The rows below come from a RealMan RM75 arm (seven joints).
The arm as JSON. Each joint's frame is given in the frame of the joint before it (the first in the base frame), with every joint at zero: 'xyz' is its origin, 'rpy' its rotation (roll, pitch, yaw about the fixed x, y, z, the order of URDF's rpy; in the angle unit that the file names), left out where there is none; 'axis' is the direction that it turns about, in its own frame. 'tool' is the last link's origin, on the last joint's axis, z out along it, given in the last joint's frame.
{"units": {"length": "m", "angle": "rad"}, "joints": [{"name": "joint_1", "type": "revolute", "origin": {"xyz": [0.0, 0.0, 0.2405]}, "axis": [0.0, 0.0, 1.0]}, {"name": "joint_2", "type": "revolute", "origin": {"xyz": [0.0, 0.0, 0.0], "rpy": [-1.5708, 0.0, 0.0]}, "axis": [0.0, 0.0, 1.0]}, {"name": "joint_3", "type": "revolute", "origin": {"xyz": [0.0, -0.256, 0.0], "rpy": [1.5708, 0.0, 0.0]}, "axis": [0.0, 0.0, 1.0]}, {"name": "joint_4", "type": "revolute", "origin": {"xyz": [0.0, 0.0, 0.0], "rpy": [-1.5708, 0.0, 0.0]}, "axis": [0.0, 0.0, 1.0]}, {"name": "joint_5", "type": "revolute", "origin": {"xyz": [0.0, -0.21, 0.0], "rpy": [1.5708, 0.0, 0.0]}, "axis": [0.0, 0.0, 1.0]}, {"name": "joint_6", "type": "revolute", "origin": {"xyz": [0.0, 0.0, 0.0], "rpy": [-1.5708, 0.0, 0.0]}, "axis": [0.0, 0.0, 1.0]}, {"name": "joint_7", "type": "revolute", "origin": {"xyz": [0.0, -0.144, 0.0], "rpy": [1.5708, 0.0, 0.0]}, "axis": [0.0, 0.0, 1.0]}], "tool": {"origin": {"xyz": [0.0, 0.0, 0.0]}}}
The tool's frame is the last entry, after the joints.
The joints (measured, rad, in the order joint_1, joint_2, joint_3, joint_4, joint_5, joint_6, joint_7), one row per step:
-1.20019 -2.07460 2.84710 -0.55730 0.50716 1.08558 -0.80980
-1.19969 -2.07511 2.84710 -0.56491 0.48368 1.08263 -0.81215
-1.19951 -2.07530 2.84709 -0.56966 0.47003 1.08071 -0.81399
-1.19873 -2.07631 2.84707 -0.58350 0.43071 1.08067 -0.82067
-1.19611 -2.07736 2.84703 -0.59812 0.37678 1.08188 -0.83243
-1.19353 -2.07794 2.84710 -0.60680 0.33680 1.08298 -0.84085
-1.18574 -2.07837 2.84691 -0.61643 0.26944 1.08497 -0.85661
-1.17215 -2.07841 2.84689 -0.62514 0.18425 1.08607 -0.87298
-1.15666 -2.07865 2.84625 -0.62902 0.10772 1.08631 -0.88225
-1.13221 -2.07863 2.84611 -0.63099 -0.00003 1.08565 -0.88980
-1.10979 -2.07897 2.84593 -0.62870 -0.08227 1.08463 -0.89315
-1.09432 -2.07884 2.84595 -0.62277 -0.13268 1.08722 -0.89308
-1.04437 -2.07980 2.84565 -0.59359 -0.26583 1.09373 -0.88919
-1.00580 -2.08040 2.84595 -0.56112 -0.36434 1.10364 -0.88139
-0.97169 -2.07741 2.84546 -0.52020 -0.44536 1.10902 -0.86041
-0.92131 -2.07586 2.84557 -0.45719 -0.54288 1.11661 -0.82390
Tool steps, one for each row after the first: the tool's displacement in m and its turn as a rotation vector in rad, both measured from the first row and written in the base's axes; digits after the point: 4 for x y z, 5 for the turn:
0.0013 0.0020 0.0013 0.02119 -0.01615 0.00285
0.0021 0.0032 0.0023 0.03426 -0.02540 0.00478
0.0045 0.0061 0.0046 0.06762 -0.05535 0.01278
0.0076 0.0093 0.0070 0.10992 -0.10000 0.02611
0.0099 0.0115 0.0085 0.13921 -0.13405 0.03550
0.0128 0.0143 0.0104 0.18540 -0.19443 0.05477
0.0149 0.0171 0.0131 0.24135 -0.26977 0.07809
0.0156 0.0188 0.0151 0.28774 -0.33677 0.09696
0.0155 0.0206 0.0185 0.35080 -0.42823 0.11996
0.0137 0.0208 0.0208 0.39720 -0.49744 0.13886
0.0125 0.0202 0.0213 0.41979 -0.54202 0.15019
0.0063 0.0154 0.0198 0.47294 -0.66256 0.18777
0.0025 0.0105 0.0169 0.50283 -0.75614 0.21420
-0.0010 0.0061 0.0136 0.52412 -0.83011 0.22839
-0.0074 -0.0029 0.0063 0.54527 -0.91914 0.24982

